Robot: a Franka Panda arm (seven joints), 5 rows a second.
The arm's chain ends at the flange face. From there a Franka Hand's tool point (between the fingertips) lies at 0.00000 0.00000 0.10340 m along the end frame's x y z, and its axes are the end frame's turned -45 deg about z.
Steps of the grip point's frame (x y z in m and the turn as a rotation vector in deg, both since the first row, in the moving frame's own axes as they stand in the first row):
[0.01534 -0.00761 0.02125 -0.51 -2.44 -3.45]
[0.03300 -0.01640 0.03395 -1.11 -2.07 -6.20]
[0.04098 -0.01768 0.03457 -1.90 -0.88 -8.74]
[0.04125 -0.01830 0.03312 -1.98 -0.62 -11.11]
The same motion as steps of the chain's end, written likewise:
[0.00781 -0.02006 0.02135 -2.09 -1.36 -3.45]
[0.01274 -0.03905 0.03404 -2.25 -0.68 -6.20]
[0.01491 -0.04491 0.03464 -1.97 0.72 -8.74]
[0.01418 -0.04524 0.03319 -1.84 0.96 -11.11]

